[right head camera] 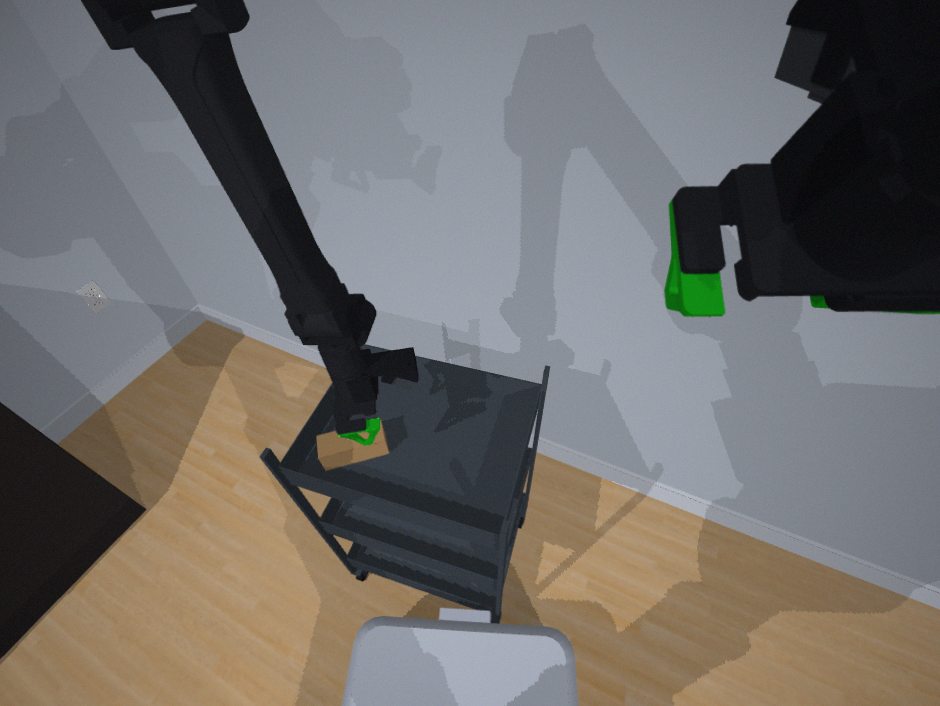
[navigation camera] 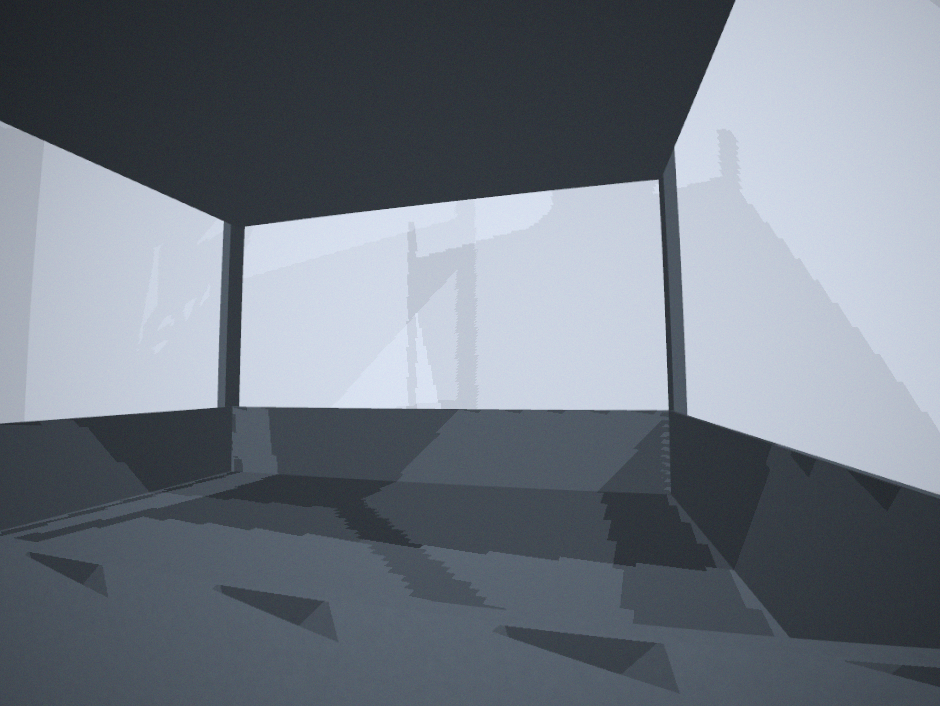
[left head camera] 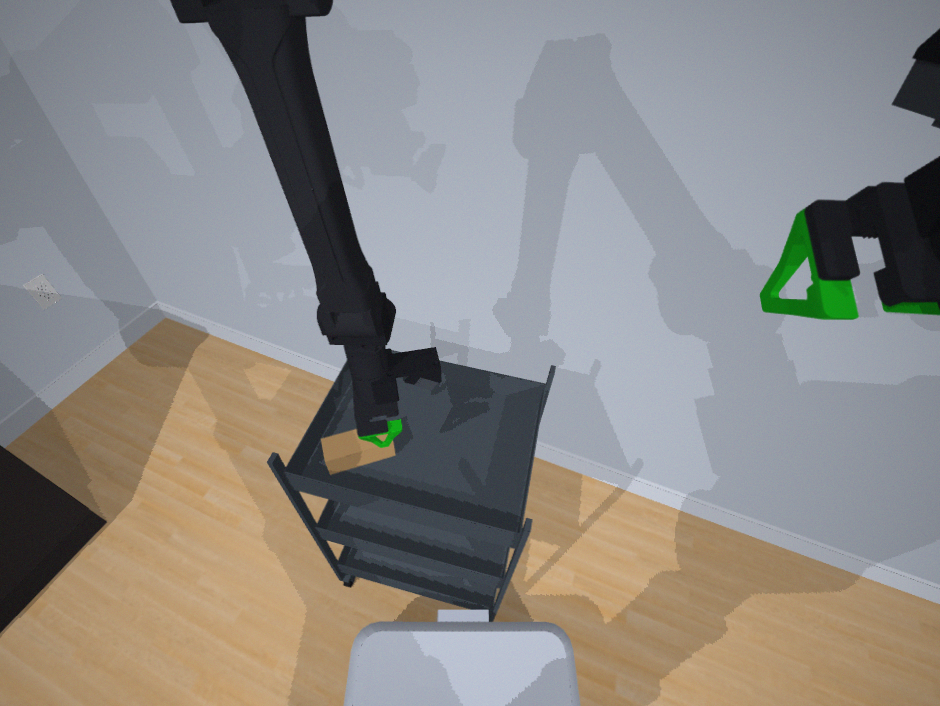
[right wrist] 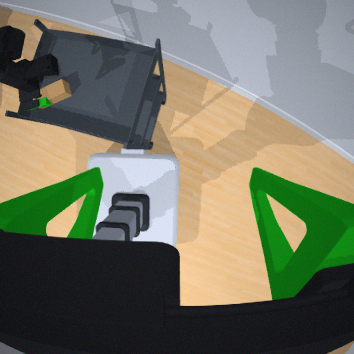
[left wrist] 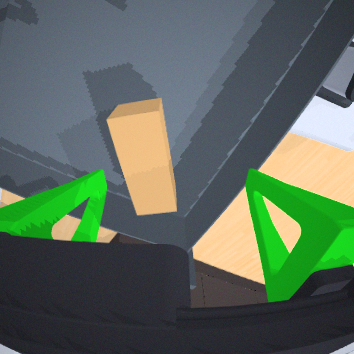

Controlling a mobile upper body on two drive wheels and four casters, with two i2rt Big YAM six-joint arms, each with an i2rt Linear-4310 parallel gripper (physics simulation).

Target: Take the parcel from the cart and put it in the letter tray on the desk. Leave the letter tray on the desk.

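Frame: origin at the left arm's base, x ahead, y left, z up, level; metres.
Where they show: left gripper, fingertip midpoint: (right head camera: 368, 422) (left head camera: 381, 423) (right wrist: 47, 90) (left wrist: 175, 177); right gripper, fingertip midpoint: (right head camera: 740, 298) (left head camera: 824, 302) (right wrist: 175, 175).
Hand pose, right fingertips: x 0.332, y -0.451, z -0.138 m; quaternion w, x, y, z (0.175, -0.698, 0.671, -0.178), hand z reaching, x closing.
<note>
Things, the pixels of their top centre, and the offset from my right fingertips. "spot": a spot on its surface instead.
- light-brown oblong box, top centre: (left wrist: 145, 170) (left head camera: 357, 440) (right head camera: 350, 438) (right wrist: 47, 92) dz -0.557, dx +0.209, dy +0.449 m
- dark grey cart's, surface spot: (left wrist: 260, 145) spot: dz -0.562, dx +0.090, dy +0.393 m
The parcel, a light-brown oblong box (left head camera: 343, 457) (right head camera: 345, 455) (left wrist: 147, 160) (right wrist: 61, 90), lies near a corner of the dark grey cart's (left head camera: 402, 497) (right head camera: 395, 495) (left wrist: 260, 145) (right wrist: 75, 128) top tray. My left gripper (left head camera: 379, 437) (right head camera: 363, 435) (left wrist: 175, 177) is open and empty above the parcel. In the left wrist view the parcel shows between the finger directions, nearer the left-hand finger. In the head views the gripper hides part of the parcel. My right gripper (left head camera: 872, 307) (right head camera: 763, 303) (right wrist: 175, 175) is open and empty, away from the cart. The letter tray does not show.
A dark flat surface (left head camera: 37, 539) (right head camera: 53, 524), possibly the desk, stands at the left edge. My pale base (left head camera: 463, 668) (right head camera: 463, 661) is close before the cart. A wall stands behind the cart. The navigation camera looks between the cart's shelves, past a post (navigation camera: 676, 303).
</note>
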